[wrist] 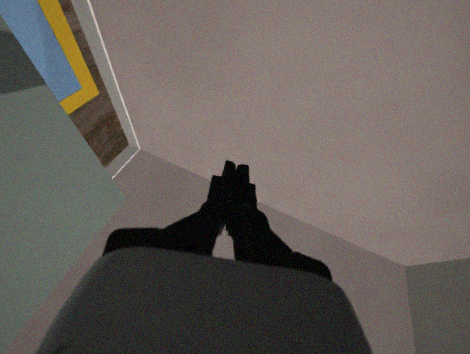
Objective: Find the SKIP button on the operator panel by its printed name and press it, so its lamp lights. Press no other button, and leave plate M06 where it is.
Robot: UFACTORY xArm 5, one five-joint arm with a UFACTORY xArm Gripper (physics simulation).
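Places are measured from the arm's base along level axes (x ahead, y left, z up), in centimetres.
Pixels of known places: gripper, fingertip midpoint: [232, 177].
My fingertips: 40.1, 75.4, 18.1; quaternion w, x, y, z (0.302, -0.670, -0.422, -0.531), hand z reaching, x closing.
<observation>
Behind a point stands the place of what it marks, as x, y, z.
My gripper [232, 177] @(40.1, 75.4, 18.1) is shut and empty, its black fingertips together near the middle of the wrist view. Behind the fingertips is a plain pinkish-grey surface. The SKIP button, its lamp and printed name, and plate M06 do not show in the wrist view. I cannot make out the operator panel, so I cannot tell how far the gripper is from it.
A large plain grey-green surface [55, 200] @(57.9, 67.4, -6.4) fills the left side. Past its edge, at the upper left, are a blue area [45, 55] with a yellow border [81, 100] and a brown wood-like strip [106, 132]. Pinkish wall-like surfaces [325, 100] meet a greyer one [442, 305] at the lower right.
</observation>
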